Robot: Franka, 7 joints.
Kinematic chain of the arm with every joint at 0, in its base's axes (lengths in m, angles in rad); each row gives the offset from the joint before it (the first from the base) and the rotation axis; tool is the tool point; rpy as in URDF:
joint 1: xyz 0 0 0.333 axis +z
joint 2: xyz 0 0 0 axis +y
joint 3: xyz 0 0 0.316 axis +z
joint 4: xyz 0.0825 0 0 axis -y
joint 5: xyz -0.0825 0 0.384 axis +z
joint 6: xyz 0 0 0 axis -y
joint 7: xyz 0.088 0 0 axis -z
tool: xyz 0 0 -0.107 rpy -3.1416 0 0
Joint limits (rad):
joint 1: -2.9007..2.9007
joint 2: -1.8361..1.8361
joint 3: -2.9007..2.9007
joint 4: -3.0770..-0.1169
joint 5: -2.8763..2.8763
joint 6: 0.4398..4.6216
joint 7: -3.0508..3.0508
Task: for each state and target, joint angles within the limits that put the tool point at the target. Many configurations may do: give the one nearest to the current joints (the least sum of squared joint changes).
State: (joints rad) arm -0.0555 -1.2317 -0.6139 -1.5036 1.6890 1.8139 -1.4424
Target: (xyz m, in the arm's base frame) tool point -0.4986 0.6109 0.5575
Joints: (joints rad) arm -0.8811 -1.8051 -0.1907 -0.8644 1.8048 1.8167 -1.4424
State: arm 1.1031 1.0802 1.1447 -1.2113 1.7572 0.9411 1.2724
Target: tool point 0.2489 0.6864 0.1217
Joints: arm 0.7124 1.5760 0.7395 -1.0518 1.9035 1.2236 1.2724
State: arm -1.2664 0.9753 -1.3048 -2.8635 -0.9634 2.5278 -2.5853
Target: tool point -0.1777 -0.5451 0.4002
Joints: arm -0.4538 0.9351 -1.6082 -2.1595 -0.9436 2.5806 -2.5853
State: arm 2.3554 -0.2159 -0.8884 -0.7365 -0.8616 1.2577 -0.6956
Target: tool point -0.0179 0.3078 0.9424
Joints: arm 2.5963 -0.2156 -0.4737 -0.8322 -0.6927 0.8949 -0.6956
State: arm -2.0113 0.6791 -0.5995 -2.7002 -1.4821 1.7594 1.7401
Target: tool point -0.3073 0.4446 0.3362
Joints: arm -2.7875 0.6709 -1.2158 -2.2192 -1.5979 1.7890 1.7401
